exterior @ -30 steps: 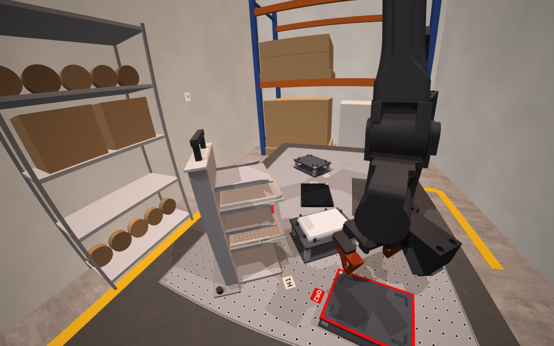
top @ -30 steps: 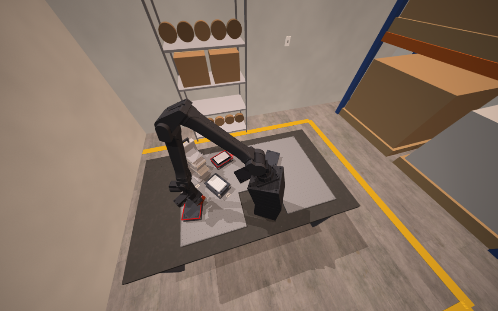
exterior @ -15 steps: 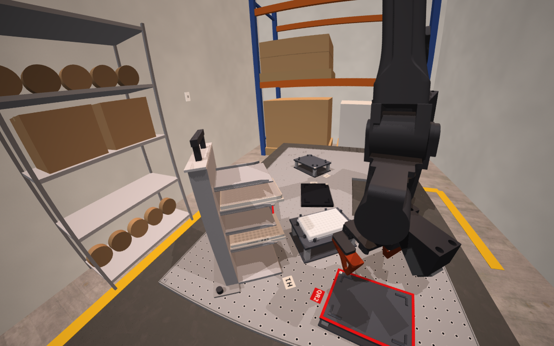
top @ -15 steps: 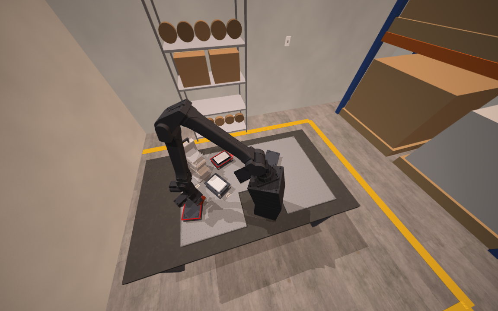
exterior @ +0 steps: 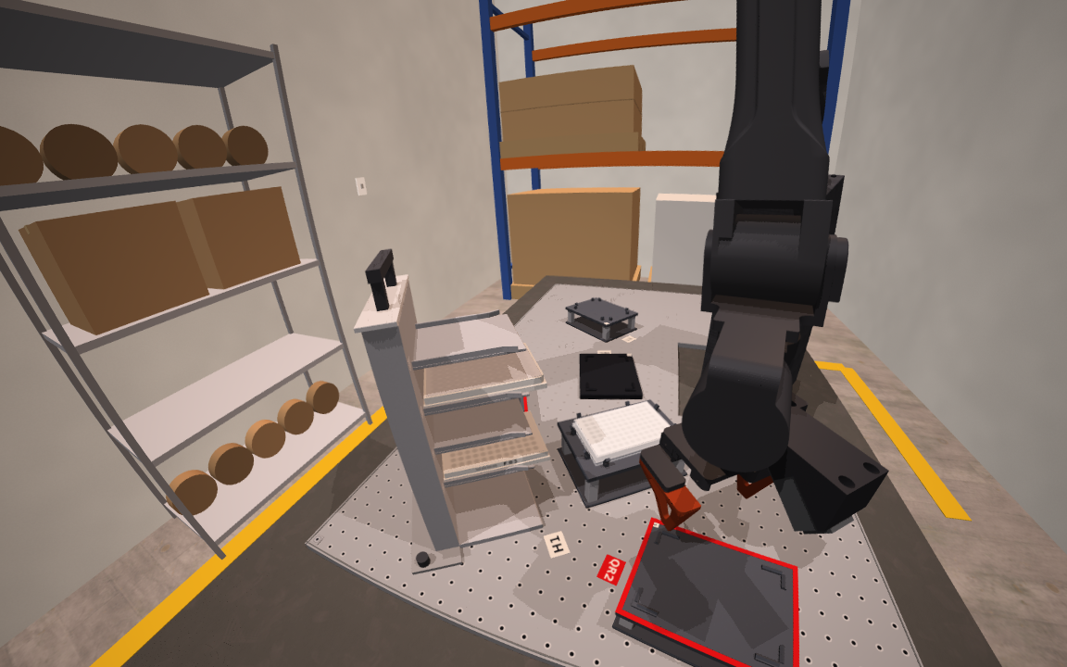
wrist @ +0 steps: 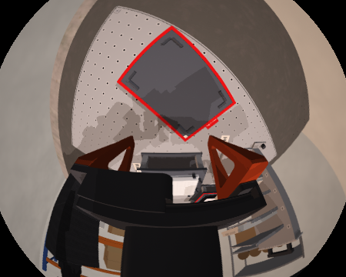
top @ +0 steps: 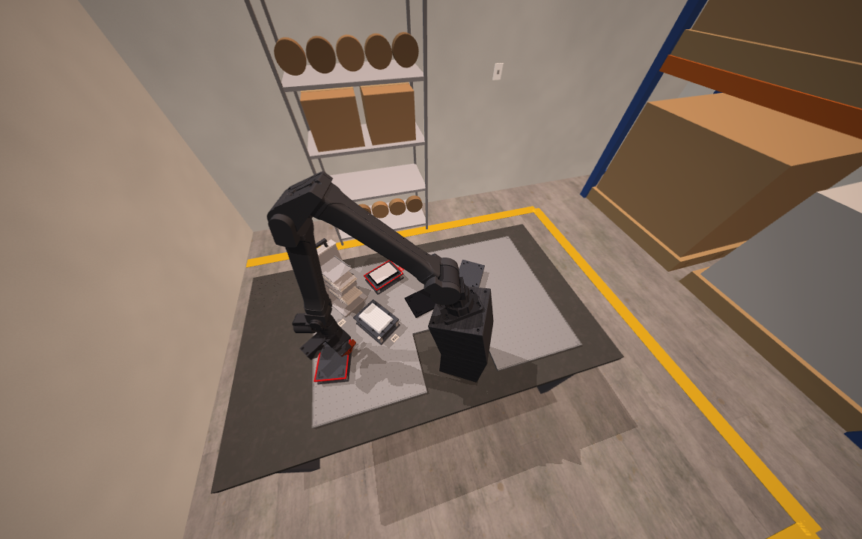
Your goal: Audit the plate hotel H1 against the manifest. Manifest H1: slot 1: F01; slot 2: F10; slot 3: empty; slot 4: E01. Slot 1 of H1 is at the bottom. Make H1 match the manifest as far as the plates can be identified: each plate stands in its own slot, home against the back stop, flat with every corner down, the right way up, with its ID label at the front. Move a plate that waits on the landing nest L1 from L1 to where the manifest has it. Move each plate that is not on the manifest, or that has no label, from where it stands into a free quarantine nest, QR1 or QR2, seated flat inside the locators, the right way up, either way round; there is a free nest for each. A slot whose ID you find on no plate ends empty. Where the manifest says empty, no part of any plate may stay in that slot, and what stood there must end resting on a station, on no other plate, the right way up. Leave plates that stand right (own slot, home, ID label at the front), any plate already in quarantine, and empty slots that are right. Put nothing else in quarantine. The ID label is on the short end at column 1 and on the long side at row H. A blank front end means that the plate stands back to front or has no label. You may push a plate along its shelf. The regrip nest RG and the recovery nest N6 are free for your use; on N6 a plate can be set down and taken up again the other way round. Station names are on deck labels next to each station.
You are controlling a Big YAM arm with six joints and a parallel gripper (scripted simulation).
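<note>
The dark regrip nest lies 14 cm to the right of my hand, 10 cm ahead of it and 5 cm below it. Round my hand: H1 deck label: 16 cm ahead, 11 cm below, 2 cm to the left; quarantine nest QR2: 7 cm below, 5 cm to the left, 2 cm behind; plate hotel H1: 32 cm ahead, 4 cm above, 1 cm to the left.
</note>
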